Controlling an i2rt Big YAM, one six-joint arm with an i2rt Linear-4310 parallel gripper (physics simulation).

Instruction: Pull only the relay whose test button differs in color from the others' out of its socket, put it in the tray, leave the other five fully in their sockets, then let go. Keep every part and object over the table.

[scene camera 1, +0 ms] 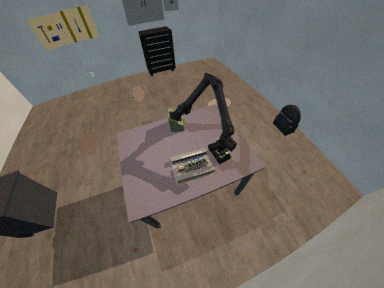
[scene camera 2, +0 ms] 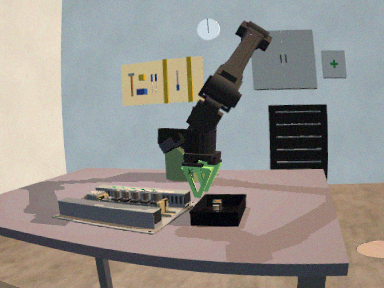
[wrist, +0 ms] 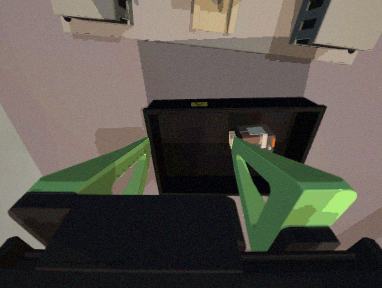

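Pixels of known places: gripper, fingertip midpoint: (scene camera 1: 219, 154) (scene camera 2: 201, 194) (wrist: 191, 143); arm's base, origin of the base link: (scene camera 1: 175, 116).
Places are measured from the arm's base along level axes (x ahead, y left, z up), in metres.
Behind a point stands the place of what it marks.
The relay with the orange test button (scene camera 2: 217, 204) @(x 0.432, y 0.277, z -0.096 m) (wrist: 255, 136) @(x 0.419, y 0.259, z -0.093 m) is inside the black tray (scene camera 2: 215, 218) @(x 0.520, y 0.304, z -0.103 m) (wrist: 250, 104) @(x 0.432, y 0.230, z -0.100 m) (scene camera 1: 220, 160) @(x 0.503, y 0.269, z -0.121 m). It looks tipped on its side, with the orange button toward the right in the wrist view. My gripper (wrist: 191, 143) @(x 0.484, y 0.257, z -0.058 m) (scene camera 2: 202, 194) @(x 0.484, y 0.257, z -0.058 m) is open, pointing down over the tray, with nothing between its green fingers. The right finger's tip overlaps the relay's left end in the wrist view; I cannot tell whether they touch. The other relays (scene camera 2: 135, 194) @(x 0.495, y 0.077, z -0.068 m), with green buttons, stand in a row in their sockets on the panel (scene camera 2: 110, 212) @(x 0.592, y 0.065, z -0.092 m) (scene camera 1: 188, 177) @(x 0.594, y -0.029, z -0.081 m).
The panel's near end (wrist: 165, 30) @(x 0.519, y 0.182, z -0.119 m) lies beyond the tray in the wrist view, with a tan end block (wrist: 212, 17) @(x 0.480, y 0.167, z -0.119 m) and grey wire ducts on either side. The tray stands beside the panel on the table (scene camera 2: 280, 200) @(x 0.280, y 0.411, z -0.122 m). The arm's base is at the table's back.
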